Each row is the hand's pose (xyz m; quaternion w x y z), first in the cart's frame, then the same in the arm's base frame.
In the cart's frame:
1: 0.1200 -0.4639 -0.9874 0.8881 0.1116 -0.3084 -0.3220
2: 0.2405 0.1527 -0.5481 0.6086 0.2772 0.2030 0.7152
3: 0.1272 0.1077 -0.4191 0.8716 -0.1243 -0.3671 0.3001
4: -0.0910 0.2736 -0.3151 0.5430 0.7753 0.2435 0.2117
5: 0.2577 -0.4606 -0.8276 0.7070 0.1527 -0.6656 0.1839
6: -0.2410 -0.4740 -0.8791 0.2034 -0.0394 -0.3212 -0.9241
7: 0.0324 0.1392 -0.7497 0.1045 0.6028 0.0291 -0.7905
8: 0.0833 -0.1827 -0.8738 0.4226 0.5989 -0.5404 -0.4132
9: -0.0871 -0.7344 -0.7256 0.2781 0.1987 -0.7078 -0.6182
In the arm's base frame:
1: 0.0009 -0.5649 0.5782 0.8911 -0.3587 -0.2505 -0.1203
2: 0.0868 0.1337 0.2745 0.5894 0.0808 0.6281 0.5017
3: 0.0278 0.2241 0.4153 0.7527 -0.4405 -0.0270 0.4885
4: -0.1863 0.4244 0.4148 0.7759 0.4501 0.4395 -0.0468
5: 0.1724 -0.4458 0.6082 0.7968 -0.1329 -0.3579 0.4684
6: -0.3028 -0.4479 0.7685 0.2548 -0.2823 -0.6699 -0.6377
7: -0.1593 -0.0186 0.2561 0.3964 0.3301 -0.2957 -0.8040
8: -0.0692 -0.3083 0.4279 0.7581 0.2719 -0.5580 -0.2000
9: -0.0548 -0.4859 0.9968 0.4869 -0.0387 -0.8406 -0.2340

